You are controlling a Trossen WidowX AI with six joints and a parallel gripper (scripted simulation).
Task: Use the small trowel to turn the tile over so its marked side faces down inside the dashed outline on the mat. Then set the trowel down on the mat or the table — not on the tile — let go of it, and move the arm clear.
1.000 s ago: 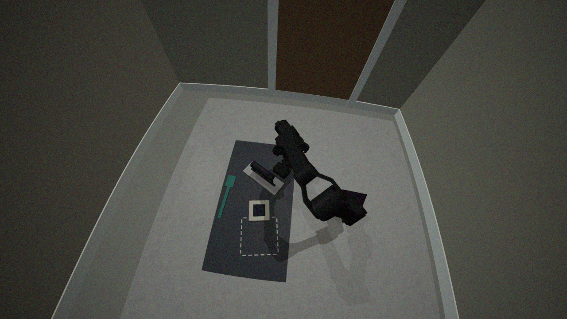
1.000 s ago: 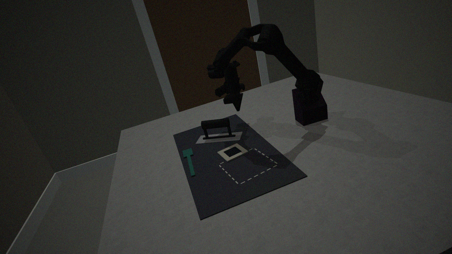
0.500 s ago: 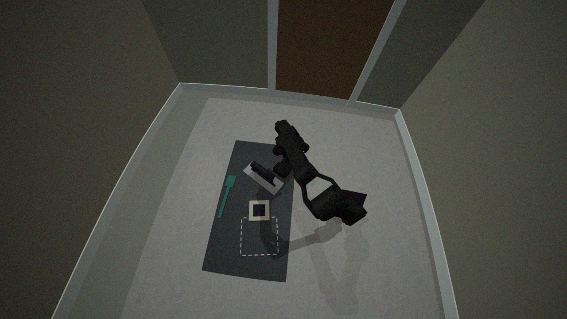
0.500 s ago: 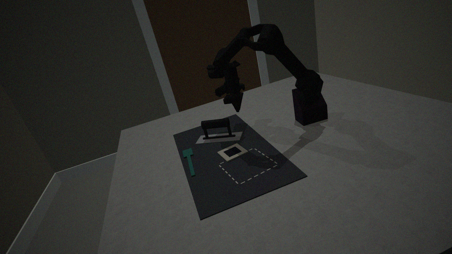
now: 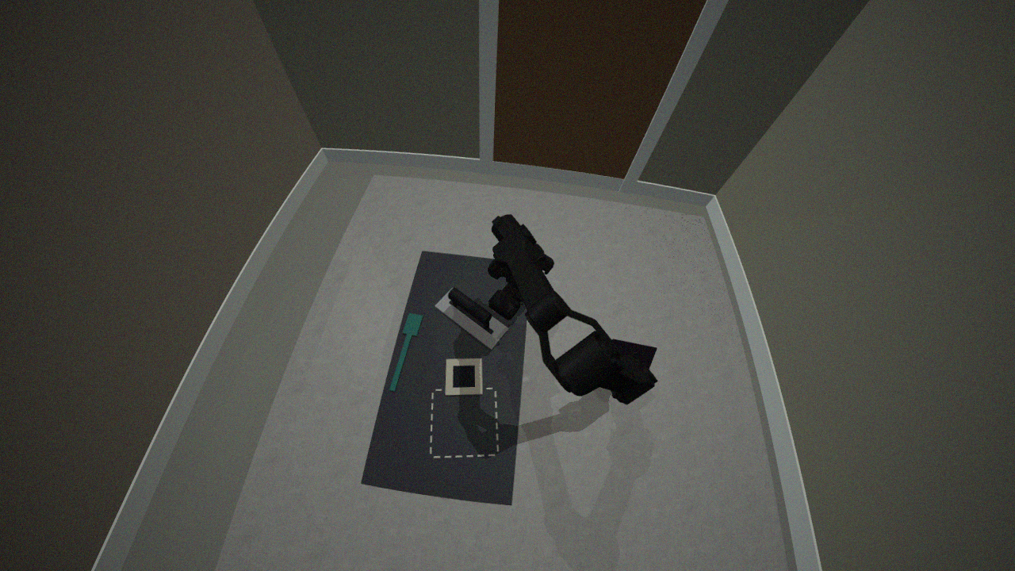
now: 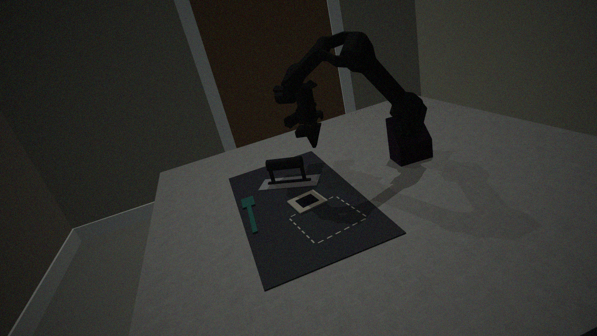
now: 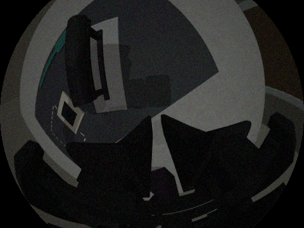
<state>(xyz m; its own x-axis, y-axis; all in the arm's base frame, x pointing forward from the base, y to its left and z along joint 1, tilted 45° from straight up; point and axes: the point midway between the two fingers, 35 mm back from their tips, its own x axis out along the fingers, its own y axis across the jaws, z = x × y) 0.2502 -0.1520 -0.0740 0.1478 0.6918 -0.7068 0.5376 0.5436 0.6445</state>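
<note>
Now: gripper tip 15 cm to the right of the dark mat, 14 cm short of it and 10 cm above it. Round my gripper tip: green trowel (28 cm ahead, 12 cm to the left, 8 cm below); then tile (19 cm to the left, 12 cm ahead, 8 cm below).
</note>
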